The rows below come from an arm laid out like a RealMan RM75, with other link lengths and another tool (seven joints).
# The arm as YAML. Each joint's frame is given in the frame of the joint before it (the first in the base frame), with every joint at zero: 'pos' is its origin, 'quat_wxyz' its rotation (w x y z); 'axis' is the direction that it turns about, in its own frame. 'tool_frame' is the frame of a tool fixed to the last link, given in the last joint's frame.
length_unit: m
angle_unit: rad
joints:
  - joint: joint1
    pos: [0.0, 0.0, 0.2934]
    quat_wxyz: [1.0, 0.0, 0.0, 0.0]
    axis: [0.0, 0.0, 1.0]
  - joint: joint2
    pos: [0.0, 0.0, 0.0]
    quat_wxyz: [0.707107, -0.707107, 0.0, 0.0]
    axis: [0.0, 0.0, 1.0]
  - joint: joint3
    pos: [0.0, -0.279, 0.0]
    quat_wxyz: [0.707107, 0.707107, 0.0, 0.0]
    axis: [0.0, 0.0, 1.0]
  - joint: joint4
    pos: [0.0, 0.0, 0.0]
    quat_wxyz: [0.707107, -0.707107, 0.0, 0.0]
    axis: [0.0, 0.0, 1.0]
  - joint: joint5
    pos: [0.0, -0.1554, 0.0]
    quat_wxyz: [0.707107, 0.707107, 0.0, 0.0]
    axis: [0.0, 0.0, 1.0]
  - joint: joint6
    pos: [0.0, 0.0, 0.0]
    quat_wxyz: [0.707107, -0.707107, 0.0, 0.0]
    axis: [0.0, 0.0, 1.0]
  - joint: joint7
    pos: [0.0, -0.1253, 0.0]
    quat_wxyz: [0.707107, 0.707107, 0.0, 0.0]
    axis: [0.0, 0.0, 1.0]
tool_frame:
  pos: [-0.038, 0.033, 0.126]
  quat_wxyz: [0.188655, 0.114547, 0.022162, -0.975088]
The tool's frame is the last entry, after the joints.
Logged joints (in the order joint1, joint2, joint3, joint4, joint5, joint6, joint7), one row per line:
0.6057, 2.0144, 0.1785, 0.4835, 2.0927, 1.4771, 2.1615
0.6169, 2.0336, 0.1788, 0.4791, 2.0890, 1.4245, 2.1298
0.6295, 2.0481, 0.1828, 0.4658, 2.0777, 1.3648, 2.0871
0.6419, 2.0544, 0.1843, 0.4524, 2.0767, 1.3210, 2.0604
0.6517, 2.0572, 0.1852, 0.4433, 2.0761, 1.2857, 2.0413
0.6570, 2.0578, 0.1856, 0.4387, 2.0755, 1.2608, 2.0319
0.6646, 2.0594, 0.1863, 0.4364, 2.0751, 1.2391, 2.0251
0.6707, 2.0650, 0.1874, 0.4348, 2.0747, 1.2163, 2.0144
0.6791, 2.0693, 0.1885, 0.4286, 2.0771, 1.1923, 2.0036
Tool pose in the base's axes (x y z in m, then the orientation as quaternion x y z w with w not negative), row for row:
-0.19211, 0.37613, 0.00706, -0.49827, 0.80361, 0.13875, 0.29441
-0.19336, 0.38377, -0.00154, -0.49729, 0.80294, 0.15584, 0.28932
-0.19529, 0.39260, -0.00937, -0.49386, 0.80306, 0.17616, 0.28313
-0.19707, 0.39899, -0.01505, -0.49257, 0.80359, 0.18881, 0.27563
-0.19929, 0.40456, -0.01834, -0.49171, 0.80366, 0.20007, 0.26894
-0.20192, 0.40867, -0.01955, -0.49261, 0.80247, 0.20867, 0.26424
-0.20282, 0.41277, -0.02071, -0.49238, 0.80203, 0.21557, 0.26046
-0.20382, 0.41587, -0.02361, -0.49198, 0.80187, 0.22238, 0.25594
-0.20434, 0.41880, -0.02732, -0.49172, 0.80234, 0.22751, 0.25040
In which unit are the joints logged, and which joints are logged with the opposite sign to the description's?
The joints are logged in radians. Opposite sign: joint1, joint2, joint7.
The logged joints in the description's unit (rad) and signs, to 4 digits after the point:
-0.6057, -2.0144, 0.1785, 0.4835, 2.0927, 1.4771, -2.1615
-0.6169, -2.0336, 0.1788, 0.4791, 2.0890, 1.4245, -2.1298
-0.6295, -2.0481, 0.1828, 0.4658, 2.0777, 1.3648, -2.0871
-0.6419, -2.0544, 0.1843, 0.4524, 2.0767, 1.3210, -2.0604
-0.6517, -2.0572, 0.1852, 0.4433, 2.0761, 1.2857, -2.0413
-0.6570, -2.0578, 0.1856, 0.4387, 2.0755, 1.2608, -2.0319
-0.6646, -2.0594, 0.1863, 0.4364, 2.0751, 1.2391, -2.0251
-0.6707, -2.0650, 0.1874, 0.4348, 2.0747, 1.2163, -2.0144
-0.6791, -2.0693, 0.1885, 0.4286, 2.0771, 1.1923, -2.0036

